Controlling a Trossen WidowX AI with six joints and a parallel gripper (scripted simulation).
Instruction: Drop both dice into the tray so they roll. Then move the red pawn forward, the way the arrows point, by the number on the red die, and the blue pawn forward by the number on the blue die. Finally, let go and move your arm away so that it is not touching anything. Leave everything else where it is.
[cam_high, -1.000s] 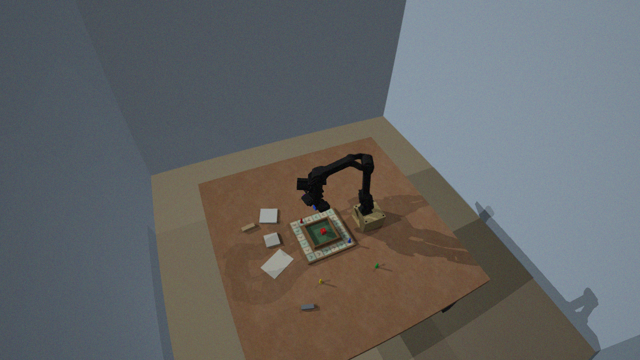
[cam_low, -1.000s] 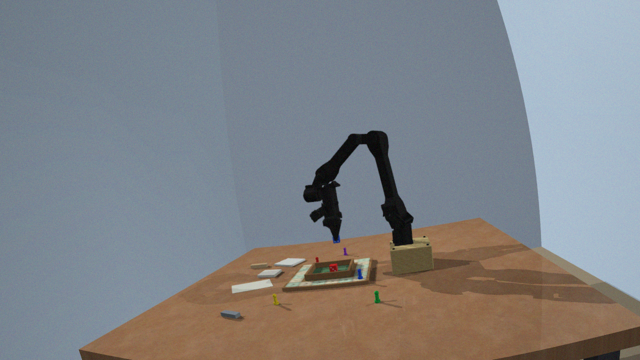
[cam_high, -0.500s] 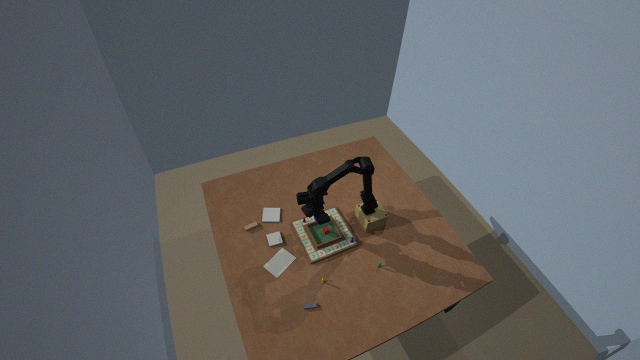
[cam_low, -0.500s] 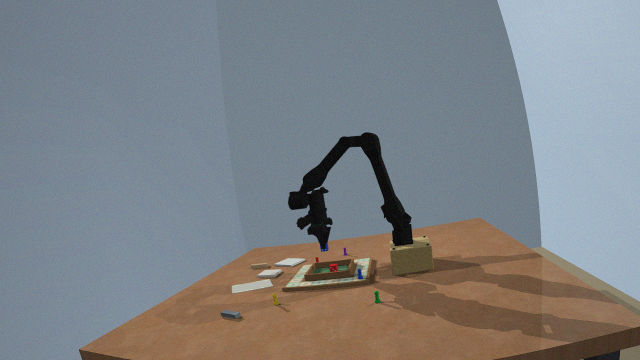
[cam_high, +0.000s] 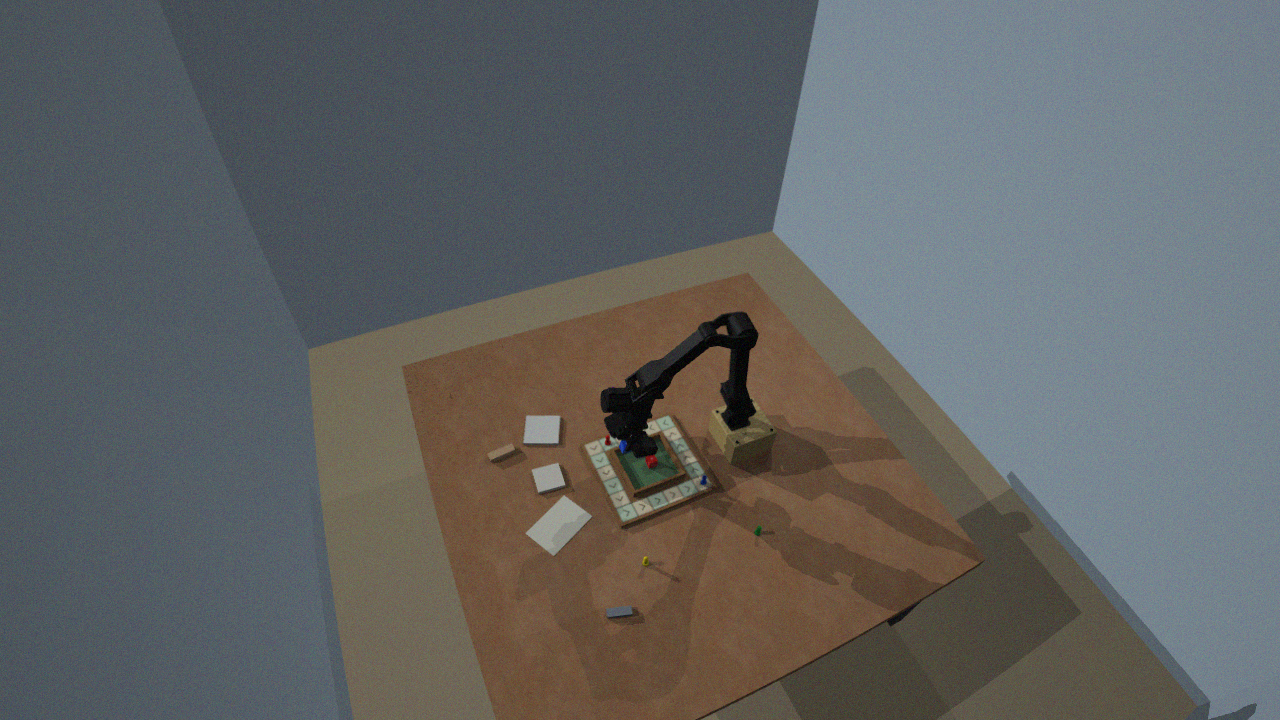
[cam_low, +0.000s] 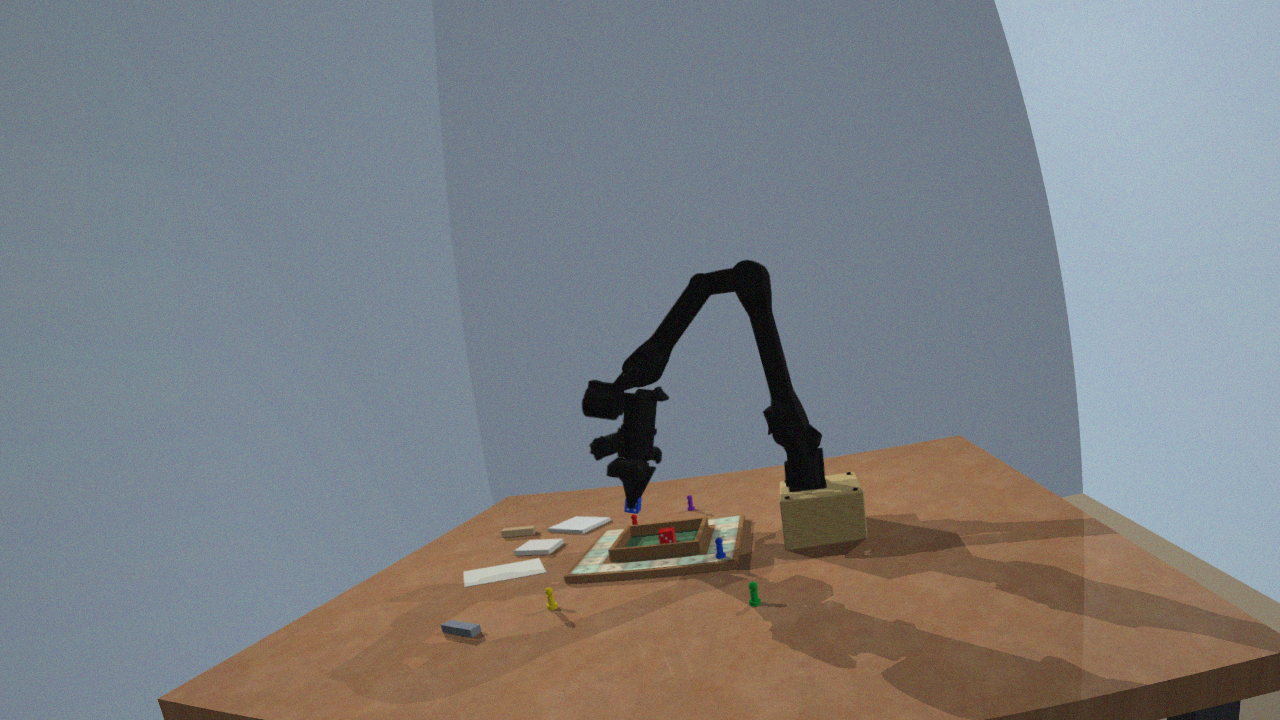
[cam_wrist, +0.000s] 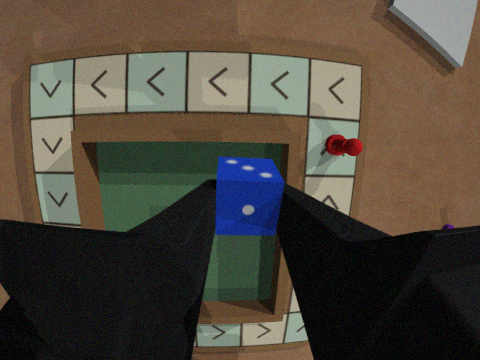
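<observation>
The red pawn is 20 mm ahead of my gripper tip, 80 mm to the right of it and 50 mm below it. Also, from my gripper tip: purple pawn 60 mm behind, 250 mm to the right, 60 mm below; blue pawn 170 mm behind, 150 mm to the left, 50 mm below; green tray 50 mm behind, 40 mm to the left, 70 mm below.
</observation>
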